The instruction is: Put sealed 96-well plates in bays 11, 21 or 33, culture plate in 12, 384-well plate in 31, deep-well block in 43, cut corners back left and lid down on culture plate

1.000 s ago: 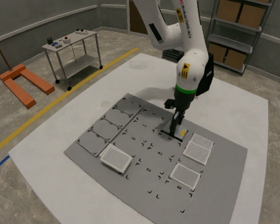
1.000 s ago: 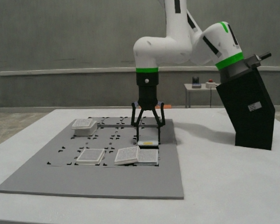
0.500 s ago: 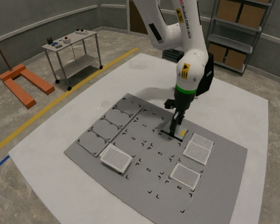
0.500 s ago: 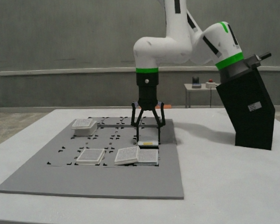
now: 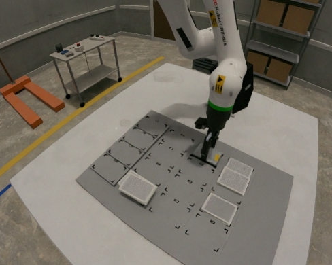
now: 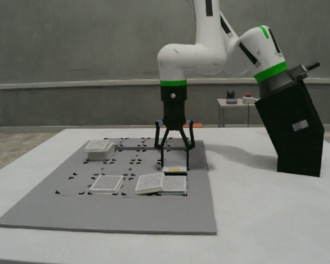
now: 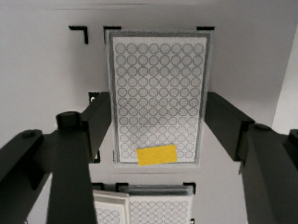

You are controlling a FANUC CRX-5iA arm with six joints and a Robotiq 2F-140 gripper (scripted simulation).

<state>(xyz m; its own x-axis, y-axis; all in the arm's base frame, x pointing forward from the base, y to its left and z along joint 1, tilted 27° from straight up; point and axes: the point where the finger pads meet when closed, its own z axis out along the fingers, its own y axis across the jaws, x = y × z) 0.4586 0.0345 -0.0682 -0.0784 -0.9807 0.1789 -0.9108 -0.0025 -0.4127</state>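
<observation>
Right now my hand is 2 cm above the lid. Round my hand: plate (16 cm to the left, 3 cm below, 1 cm ahead); tall white block (31 cm ahead, 19 cm to the right, 2 cm below); bay label (18 cm ahead, 15 cm to the left, 4 cm below).
</observation>
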